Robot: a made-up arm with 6 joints. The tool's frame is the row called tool.
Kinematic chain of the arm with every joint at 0, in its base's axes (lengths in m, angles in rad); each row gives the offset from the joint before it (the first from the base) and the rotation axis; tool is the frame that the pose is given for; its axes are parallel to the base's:
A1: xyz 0 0 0.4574 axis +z
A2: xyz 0.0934 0 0 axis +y
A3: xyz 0 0 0.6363 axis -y
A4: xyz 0 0 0.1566 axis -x
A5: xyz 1.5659 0 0 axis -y
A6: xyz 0.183 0 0 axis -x
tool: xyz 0 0 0
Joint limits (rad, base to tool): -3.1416..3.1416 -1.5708..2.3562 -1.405..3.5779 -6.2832..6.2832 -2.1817..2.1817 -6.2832..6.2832
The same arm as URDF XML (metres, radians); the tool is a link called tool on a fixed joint. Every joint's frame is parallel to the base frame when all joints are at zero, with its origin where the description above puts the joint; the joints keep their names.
<robot name="arm">
  <link name="base_link"/>
  <link name="link1"/>
  <link name="link2"/>
  <link name="link3"/>
  <link name="link4"/>
  <link name="link5"/>
  <link name="link6"/>
  <link name="tool"/>
  <joint name="A1" type="revolute">
    <parent link="base_link"/>
    <child link="link1"/>
    <origin xyz="0.0000 0.0000 0.4574"/>
    <axis xyz="0 0 1"/>
    <limit lower="-3.1416" upper="3.1416"/>
  </joint>
  <joint name="A2" type="revolute">
    <parent link="link1"/>
    <child link="link2"/>
    <origin xyz="0.0934 0.0000 0.0000"/>
    <axis xyz="0 1 0"/>
    <limit lower="-1.5708" upper="2.3562"/>
  </joint>
  <joint name="A3" type="revolute">
    <parent link="link2"/>
    <child link="link3"/>
    <origin xyz="0.0000 0.0000 0.6363"/>
    <axis xyz="0 -1 0"/>
    <limit lower="-1.4050" upper="3.5779"/>
  </joint>
  <joint name="A4" type="revolute">
    <parent link="link3"/>
    <child link="link4"/>
    <origin xyz="0.0000 0.0000 0.1566"/>
    <axis xyz="-1 0 0"/>
    <limit lower="-6.2832" upper="6.2832"/>
  </joint>
  <joint name="A5" type="revolute">
    <parent link="link4"/>
    <child link="link5"/>
    <origin xyz="1.5659 0.0000 0.0000"/>
    <axis xyz="0 -1 0"/>
    <limit lower="-2.1817" upper="2.1817"/>
  </joint>
  <joint name="A6" type="revolute">
    <parent link="link5"/>
    <child link="link6"/>
    <origin xyz="0.1830 0.0000 0.0000"/>
    <axis xyz="-1 0 0"/>
    <limit lower="-6.2832" upper="6.2832"/>
  </joint>
  <joint name="tool_fixed" type="fixed">
    <parent link="link6"/>
    <child link="tool"/>
    <origin xyz="0.0000 0.0000 0.0000"/>
  </joint>
</robot>

